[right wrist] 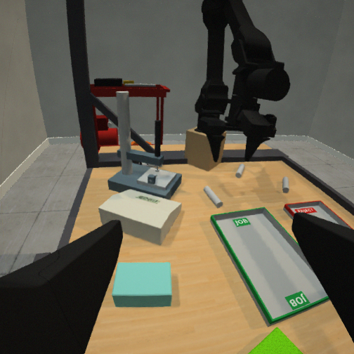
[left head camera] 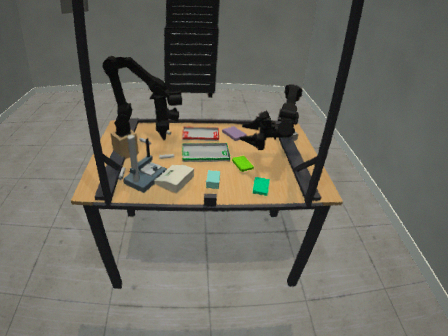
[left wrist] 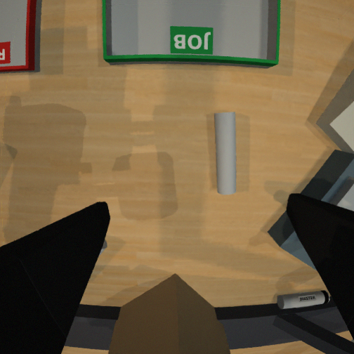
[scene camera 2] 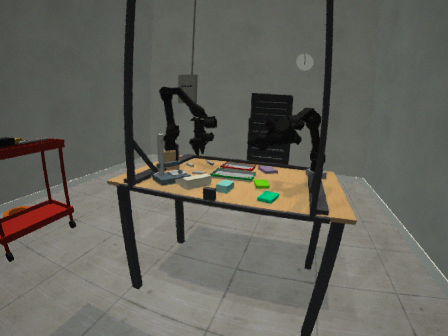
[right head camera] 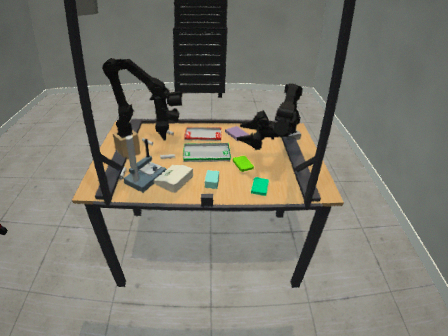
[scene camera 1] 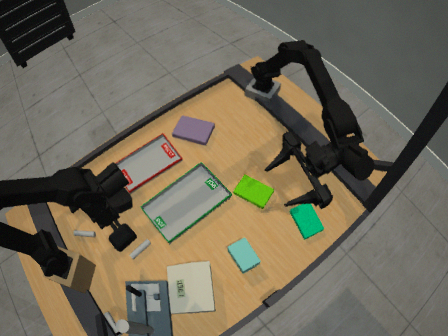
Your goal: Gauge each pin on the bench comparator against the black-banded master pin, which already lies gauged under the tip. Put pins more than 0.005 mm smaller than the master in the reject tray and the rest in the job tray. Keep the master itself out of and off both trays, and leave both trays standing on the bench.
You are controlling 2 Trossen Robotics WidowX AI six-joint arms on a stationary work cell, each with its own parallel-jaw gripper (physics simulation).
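Observation:
My left gripper (left wrist: 197, 206) (right wrist: 231, 161) is open and empty above the bench, near a bare grey pin (left wrist: 225, 152) (scene camera 1: 140, 249) (right wrist: 213, 196) lying beside the job tray (left wrist: 190, 60) (scene camera 1: 185, 202). A second pin (scene camera 1: 84, 233) (right wrist: 240, 170) lies near the wooden block; a third pin (right wrist: 285, 184) lies near the reject tray (scene camera 1: 147, 162). The MASTER pin (left wrist: 302, 300) lies on its side near the dark rail beside the comparator (scene camera 1: 162, 300) (right wrist: 145, 187). The readout box's (scene camera 1: 200, 300) digits are too small to read. No pin shows inside the trays' visible parts. My right gripper (scene camera 1: 276, 187) (right wrist: 207, 225) is open and empty.
A wooden block (scene camera 1: 75, 270) (left wrist: 175, 315) stands by the left arm's base. A purple block (scene camera 1: 193, 129), a lime block (scene camera 1: 253, 191), a green block (scene camera 1: 307, 220) and a teal block (scene camera 1: 244, 255) lie around the trays. The comparator's column (right wrist: 123, 132) stands tall.

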